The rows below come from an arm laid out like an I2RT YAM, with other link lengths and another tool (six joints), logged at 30 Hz.
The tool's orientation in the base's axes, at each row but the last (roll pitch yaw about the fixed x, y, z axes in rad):
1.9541 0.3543 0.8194
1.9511 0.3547 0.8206
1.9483 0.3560 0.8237
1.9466 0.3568 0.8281
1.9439 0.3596 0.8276
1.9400 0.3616 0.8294
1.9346 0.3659 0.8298
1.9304 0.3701 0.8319
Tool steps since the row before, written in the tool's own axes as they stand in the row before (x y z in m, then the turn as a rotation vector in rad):
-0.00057 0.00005 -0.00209 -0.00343 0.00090 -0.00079
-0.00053 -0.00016 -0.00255 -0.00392 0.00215 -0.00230
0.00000 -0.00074 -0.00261 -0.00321 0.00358 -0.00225
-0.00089 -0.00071 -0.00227 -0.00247 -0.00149 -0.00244
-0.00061 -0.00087 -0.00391 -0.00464 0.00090 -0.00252
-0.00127 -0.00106 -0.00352 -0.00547 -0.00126 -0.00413
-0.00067 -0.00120 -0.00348 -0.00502 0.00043 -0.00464
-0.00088 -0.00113 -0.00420 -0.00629 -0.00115 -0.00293
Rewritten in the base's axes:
-0.00157 0.00113 0.00097 -0.00222 -0.00179 0.00225
-0.00193 0.00149 0.00093 -0.00281 -0.00105 0.00403
-0.00192 0.00190 0.00026 -0.00163 -0.00062 0.00502
-0.00227 0.00103 0.00047 -0.00376 0.00007 0.00040
-0.00315 0.00242 0.00079 -0.00401 -0.00138 0.00328
-0.00344 0.00167 0.00071 -0.00656 -0.00078 0.00223
-0.00311 0.00205 0.00035 -0.00575 -0.00009 0.00371
-0.00365 0.00242 0.00071 -0.00629 -0.00223 0.00223

